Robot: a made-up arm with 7 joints. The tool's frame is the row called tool. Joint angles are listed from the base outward.
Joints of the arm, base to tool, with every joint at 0 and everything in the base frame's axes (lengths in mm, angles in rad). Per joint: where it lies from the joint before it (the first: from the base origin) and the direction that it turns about. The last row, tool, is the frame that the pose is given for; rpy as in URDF.
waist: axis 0 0 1 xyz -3.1 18.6 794.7
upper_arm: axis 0 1 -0.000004 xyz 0.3 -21.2 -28.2
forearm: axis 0 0 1 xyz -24 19.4 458.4
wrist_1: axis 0 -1 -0.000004 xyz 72.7 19 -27.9
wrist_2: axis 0 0.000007 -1 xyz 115.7 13.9 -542.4
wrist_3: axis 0 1 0.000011 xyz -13.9 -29.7 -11.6
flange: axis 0 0.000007 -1 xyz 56.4 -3.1 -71.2
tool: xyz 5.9 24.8 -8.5 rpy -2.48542 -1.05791 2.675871
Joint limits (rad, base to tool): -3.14..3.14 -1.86..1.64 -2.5..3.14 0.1..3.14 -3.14..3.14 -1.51..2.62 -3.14..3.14
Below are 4 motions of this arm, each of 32 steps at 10 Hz.
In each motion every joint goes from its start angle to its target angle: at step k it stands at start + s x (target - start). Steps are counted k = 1, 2, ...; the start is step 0. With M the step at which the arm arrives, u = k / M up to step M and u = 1 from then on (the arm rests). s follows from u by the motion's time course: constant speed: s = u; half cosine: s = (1 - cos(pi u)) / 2; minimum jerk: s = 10 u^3 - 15 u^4 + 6 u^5.
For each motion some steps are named. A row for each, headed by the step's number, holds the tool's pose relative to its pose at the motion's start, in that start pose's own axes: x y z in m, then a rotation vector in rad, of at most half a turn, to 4 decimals.
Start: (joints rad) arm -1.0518 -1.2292 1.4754 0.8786 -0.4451 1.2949 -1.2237
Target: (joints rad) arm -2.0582 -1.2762 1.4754 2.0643 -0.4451 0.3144 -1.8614
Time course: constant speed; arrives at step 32
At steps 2, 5, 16, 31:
2: 0.0058 -0.0344 0.0127 0.0347 -0.0144 0.0555
5: 0.0127 -0.0848 0.0331 0.0911 -0.0256 0.1384
16: 0.0202 -0.2513 0.1135 0.3454 0.0313 0.4220
31: -0.0111 -0.4157 0.2041 0.8071 0.3012 0.7070

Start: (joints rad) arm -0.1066 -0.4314 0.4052 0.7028 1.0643 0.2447 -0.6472
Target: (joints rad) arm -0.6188 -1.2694 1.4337 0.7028 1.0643 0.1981 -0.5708
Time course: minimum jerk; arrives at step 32
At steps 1, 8, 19, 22, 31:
1: 0.0001 0.0001 -0.0001 0.0002 -0.0002 -0.0001
8: 0.0302 0.0361 -0.0177 0.0635 -0.0782 -0.0210
19: 0.1278 0.2297 0.0523 0.5755 -0.3848 -0.0344
22: 0.1192 0.2622 0.1125 0.7438 -0.4172 -0.0120
31: 0.0885 0.2784 0.2005 0.9592 -0.4234 0.0275

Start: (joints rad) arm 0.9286 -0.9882 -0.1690 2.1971 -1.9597 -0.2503 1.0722
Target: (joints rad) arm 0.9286 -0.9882 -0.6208 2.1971 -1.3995 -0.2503 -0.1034
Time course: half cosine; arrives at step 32
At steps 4, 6, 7, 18, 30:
4: 0.0023 -0.0048 0.0077 0.0347 -0.0006 -0.0056
6: 0.0053 -0.0107 0.0170 0.0768 -0.0011 -0.0127
7: 0.0072 -0.0146 0.0229 0.1035 -0.0012 -0.0174
18: 0.0470 -0.0890 0.1115 0.5490 0.0168 -0.1154
30: 0.0894 -0.1625 0.1689 0.9106 0.0607 -0.2279

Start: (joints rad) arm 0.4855 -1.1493 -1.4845 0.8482 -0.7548 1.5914 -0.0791
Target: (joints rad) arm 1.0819 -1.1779 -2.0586 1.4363 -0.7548 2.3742 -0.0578
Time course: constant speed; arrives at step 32
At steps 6, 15, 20, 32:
6: -0.0329 -0.0413 -0.0022 -0.0225 0.1610 -0.0796
15: -0.0857 -0.0959 -0.0021 -0.0506 0.4210 -0.1875
20: -0.1139 -0.1227 -0.0008 -0.0650 0.5732 -0.2397
32: -0.1692 -0.1777 0.0012 -0.1045 0.9530 -0.3362

